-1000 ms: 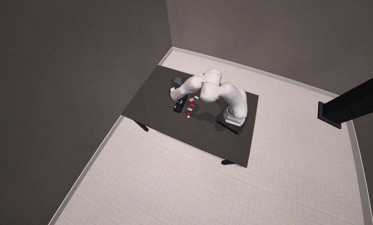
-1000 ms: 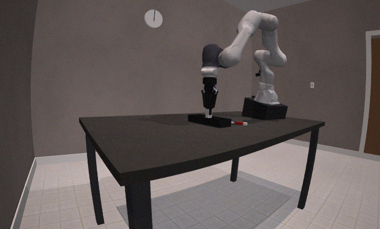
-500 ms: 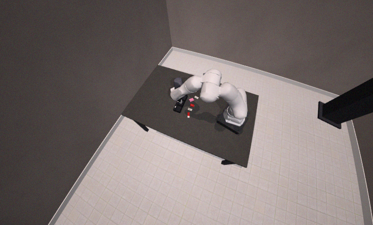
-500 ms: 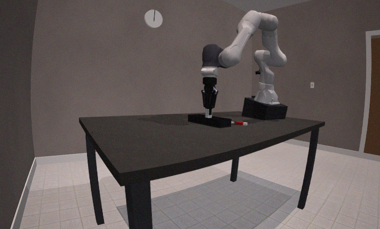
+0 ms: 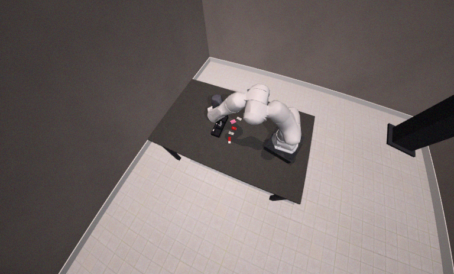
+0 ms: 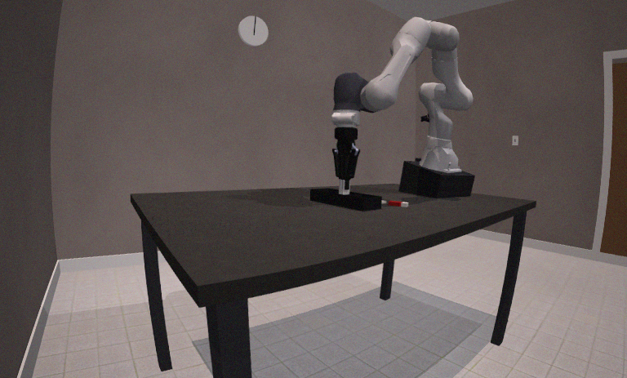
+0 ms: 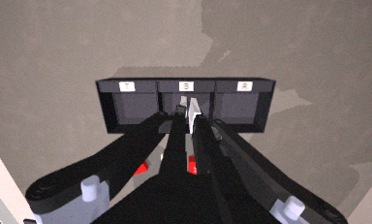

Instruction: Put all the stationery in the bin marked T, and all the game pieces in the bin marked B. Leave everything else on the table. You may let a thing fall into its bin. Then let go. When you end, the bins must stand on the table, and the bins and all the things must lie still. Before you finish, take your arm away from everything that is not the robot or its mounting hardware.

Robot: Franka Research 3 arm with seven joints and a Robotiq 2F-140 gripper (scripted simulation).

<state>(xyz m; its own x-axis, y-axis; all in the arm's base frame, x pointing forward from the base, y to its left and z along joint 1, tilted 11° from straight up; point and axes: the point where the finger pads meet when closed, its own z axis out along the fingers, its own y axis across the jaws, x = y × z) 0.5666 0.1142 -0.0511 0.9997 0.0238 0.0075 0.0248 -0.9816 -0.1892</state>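
My hand is 30 mm above the black bin row. The rest, counted from my hand: red-and-white eraser (170 mm behind, 90 mm to the left, 40 mm below); pink block (110 mm to the right, 90 mm behind, 40 mm below).
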